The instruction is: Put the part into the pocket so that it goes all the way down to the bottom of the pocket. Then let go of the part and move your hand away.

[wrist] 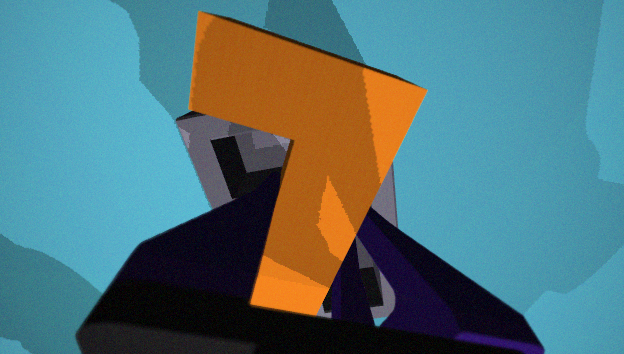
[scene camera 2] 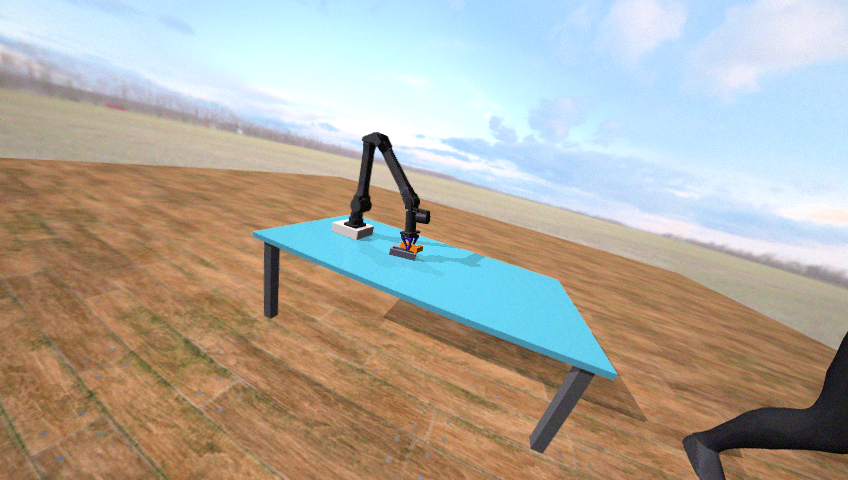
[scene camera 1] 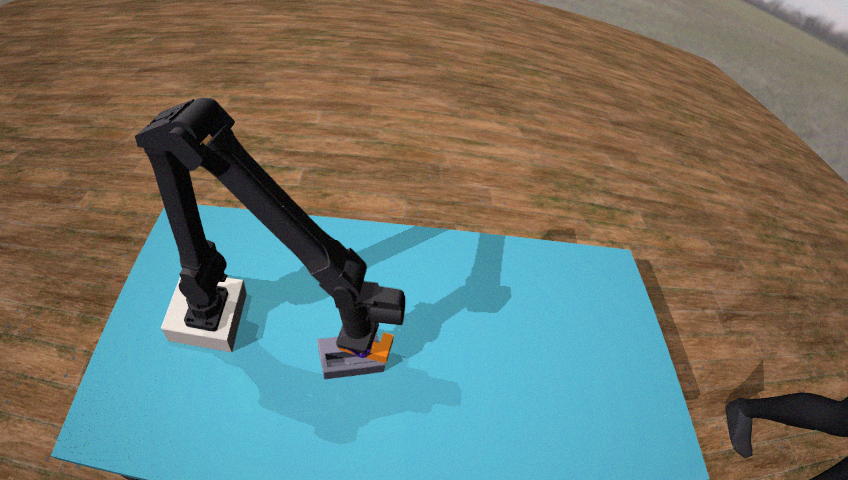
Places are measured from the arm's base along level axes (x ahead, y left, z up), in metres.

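Pixels of known places: gripper, fingertip midpoint: (wrist: pixel 309 192) (scene camera 2: pixel 409 249) (scene camera 1: pixel 363 351); arm's base at its link origin: (scene camera 2: pixel 355 225) (scene camera 1: pixel 207 308).
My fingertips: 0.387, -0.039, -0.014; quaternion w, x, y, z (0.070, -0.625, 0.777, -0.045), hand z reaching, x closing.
Observation:
For each thing: its top centre in the pictures, then the offset to it from my fingertips, as dx, dy, dz. Level surfaces: height alone.
- orange L-shaped part at its top centre: (wrist: pixel 267 227) (scene camera 1: pixel 366 338) (scene camera 2: pixel 412 243) +0.004, +0.014, +0.034
- grey pocket block at its top centre: (wrist: pixel 309 235) (scene camera 1: pixel 350 351) (scene camera 2: pixel 404 248) -0.028, -0.003, -0.006
- blue table at its surface level: dz -0.042
An orange L-shaped part (scene camera 1: pixel 381 352) (scene camera 2: pixel 418 248) (wrist: pixel 310 100) is held above the grey pocket block (scene camera 1: pixel 354 372) (scene camera 2: pixel 402 254) (wrist: pixel 202 156). The part is turned relative to the block and overhangs its right end in scene view 1. In the wrist view it hides much of the block, and a dark corner of the pocket shows left of the part. My gripper (scene camera 1: pixel 360 353) (scene camera 2: pixel 408 245) (wrist: pixel 309 192) points down over the block, with its purple fingers shut on the part's long leg. The part's underside and its exact height above the block are hidden.
The blue table (scene camera 1: pixel 547 356) (scene camera 2: pixel 476 291) carries the pocket block. The arm's white base block (scene camera 1: pixel 196 337) (scene camera 2: pixel 351 230) stands to the left of it. A person's dark leg (scene camera 1: pixel 794 410) (scene camera 2: pixel 767 425) shows beyond the table's right end.

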